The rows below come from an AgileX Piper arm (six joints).
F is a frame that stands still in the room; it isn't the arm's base.
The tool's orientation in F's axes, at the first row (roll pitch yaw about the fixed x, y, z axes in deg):
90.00 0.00 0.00
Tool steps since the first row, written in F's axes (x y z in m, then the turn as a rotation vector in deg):
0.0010 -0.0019 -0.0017 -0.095 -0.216 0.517
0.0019 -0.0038 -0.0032 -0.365 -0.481 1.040
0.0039 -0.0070 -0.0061 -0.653 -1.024 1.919
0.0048 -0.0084 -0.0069 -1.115 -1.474 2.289
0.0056 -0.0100 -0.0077 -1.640 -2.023 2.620
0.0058 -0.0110 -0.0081 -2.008 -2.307 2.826
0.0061 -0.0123 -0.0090 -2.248 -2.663 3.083
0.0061 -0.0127 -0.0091 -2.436 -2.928 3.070
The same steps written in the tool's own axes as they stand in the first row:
0.0010 -0.0017 0.0019 -0.095 0.517 0.216
0.0019 -0.0032 0.0038 -0.365 1.040 0.481
0.0039 -0.0061 0.0070 -0.653 1.919 1.024
0.0048 -0.0069 0.0084 -1.115 2.289 1.474
0.0056 -0.0077 0.0100 -1.640 2.620 2.023
0.0058 -0.0081 0.0110 -2.008 2.826 2.307
0.0061 -0.0090 0.0123 -2.248 3.083 2.663
0.0061 -0.0091 0.0127 -2.436 3.070 2.928

